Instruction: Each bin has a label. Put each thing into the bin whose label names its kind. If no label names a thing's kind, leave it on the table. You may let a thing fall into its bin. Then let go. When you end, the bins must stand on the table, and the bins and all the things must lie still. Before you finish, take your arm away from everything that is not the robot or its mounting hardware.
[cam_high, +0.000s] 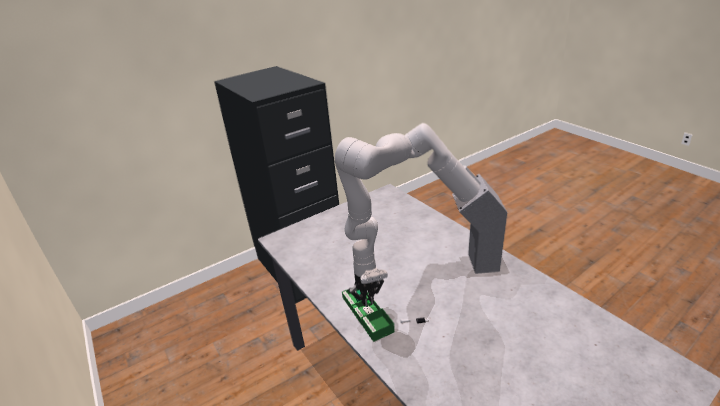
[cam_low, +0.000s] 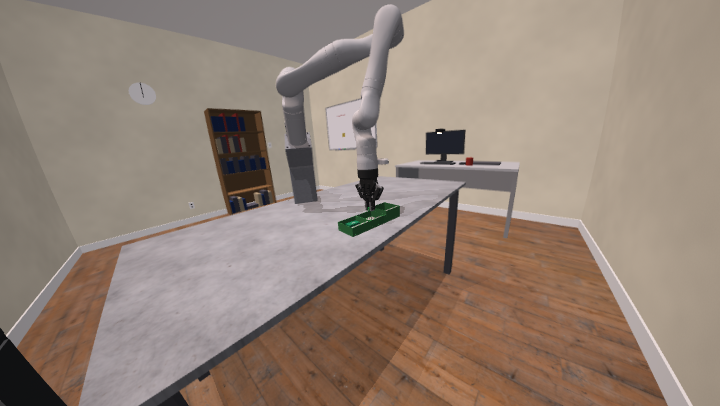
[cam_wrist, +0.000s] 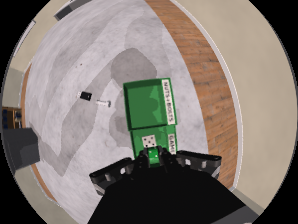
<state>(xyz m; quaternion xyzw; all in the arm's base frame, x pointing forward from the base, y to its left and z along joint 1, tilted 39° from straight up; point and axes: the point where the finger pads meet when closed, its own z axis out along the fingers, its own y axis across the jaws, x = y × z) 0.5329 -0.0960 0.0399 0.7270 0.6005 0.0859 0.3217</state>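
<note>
My gripper is now 50 mm above the green bin row. From my hand the other things lie so: white piece 60 mm below; grey pin 120 mm to the left, 60 mm below, 50 mm behind; small green cube 10 mm below.
</note>
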